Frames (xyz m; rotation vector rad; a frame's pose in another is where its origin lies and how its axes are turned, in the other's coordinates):
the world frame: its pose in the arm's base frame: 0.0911 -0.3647 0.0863 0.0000 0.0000 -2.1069
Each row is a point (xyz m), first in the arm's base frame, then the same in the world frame.
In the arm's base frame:
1: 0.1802 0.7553 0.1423
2: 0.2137 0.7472 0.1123
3: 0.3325 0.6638 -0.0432
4: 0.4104 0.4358 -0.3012
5: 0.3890 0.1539 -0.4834
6: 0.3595 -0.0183 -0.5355
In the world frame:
1: -1.0084 -0.4955 0.0560
2: -1.0185 -0.4625 0.0260
3: -1.0075 -0.3178 -0.1295
4: -0.8513 -0.1344 -0.3875
5: -0.5980 -0.0088 -0.5697
6: -0.4349 0.0538 -0.6218

